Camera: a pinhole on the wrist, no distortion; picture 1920 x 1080 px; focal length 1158.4 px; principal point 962.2 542.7 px. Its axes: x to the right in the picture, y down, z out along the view. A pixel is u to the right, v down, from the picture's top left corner.
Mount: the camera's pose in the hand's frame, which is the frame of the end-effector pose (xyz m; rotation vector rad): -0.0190 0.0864 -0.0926 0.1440 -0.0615 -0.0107
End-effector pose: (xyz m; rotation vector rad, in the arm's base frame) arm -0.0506 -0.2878 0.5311 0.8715 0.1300 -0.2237
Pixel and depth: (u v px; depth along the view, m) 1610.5 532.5 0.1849
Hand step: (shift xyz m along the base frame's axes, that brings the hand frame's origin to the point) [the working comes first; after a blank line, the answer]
In the camera's frame: 0.1035 -0.0016 0.1849

0.0867 -0.0489 0.0886
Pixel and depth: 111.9 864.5 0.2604
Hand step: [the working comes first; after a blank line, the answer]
In the camera's frame: -0.1911 0.0723 0.2604

-0.1843 -0.0171 0.2420
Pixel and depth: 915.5 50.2 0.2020
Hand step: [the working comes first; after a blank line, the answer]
In the camera's frame: -0.0081 -0.0859 0.2020

-0.0436 -0.0838 0.0479
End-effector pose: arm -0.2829 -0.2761 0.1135 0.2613 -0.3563 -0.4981
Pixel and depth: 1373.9 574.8 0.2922
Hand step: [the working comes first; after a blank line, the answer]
In the camera's frame: 0.1038 0.0081 0.2922

-0.0042 -0.0224 0.2189
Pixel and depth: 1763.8 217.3 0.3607
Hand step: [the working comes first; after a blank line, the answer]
In the camera's frame: 0.2496 -0.1013 0.3607

0.0369 -0.2051 0.2721
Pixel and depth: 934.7 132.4 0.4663
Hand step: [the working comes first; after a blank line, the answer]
In the camera's frame: -0.0111 -0.1652 0.4663

-0.2442 -0.1452 0.2481
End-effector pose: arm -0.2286 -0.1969 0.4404 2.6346 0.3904 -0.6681
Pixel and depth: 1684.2 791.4 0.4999
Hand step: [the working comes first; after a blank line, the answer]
In the camera's frame: 0.3116 0.1073 0.4999

0.0915 -0.2488 -0.4487
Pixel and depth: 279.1 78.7 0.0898
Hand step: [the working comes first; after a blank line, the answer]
In the camera's frame: -0.0530 -0.0360 0.0898

-0.0472 -0.0420 0.0608
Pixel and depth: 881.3 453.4 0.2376
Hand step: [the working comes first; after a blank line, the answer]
In the camera's frame: -0.0166 -0.0183 0.2376

-0.0850 -0.0994 -0.0761
